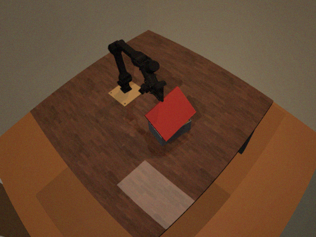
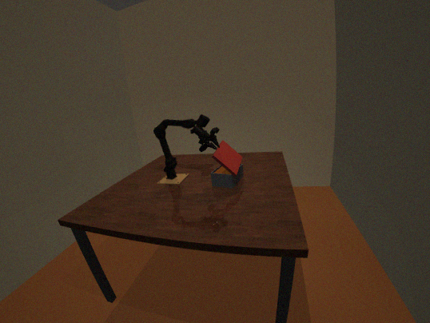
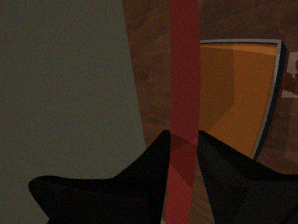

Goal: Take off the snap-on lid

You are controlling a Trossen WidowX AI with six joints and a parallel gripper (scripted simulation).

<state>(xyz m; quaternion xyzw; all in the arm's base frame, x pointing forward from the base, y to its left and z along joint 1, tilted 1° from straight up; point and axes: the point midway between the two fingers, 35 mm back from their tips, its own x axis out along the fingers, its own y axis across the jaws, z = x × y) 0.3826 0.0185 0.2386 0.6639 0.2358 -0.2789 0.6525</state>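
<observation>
Right now my gripper tip is 6 cm short of the lid, 6 cm above it and 2 cm to the right of it. Round my gripper tip: storage box: 18 cm below, 4 cm ahead, 2 cm to the left.
</observation>
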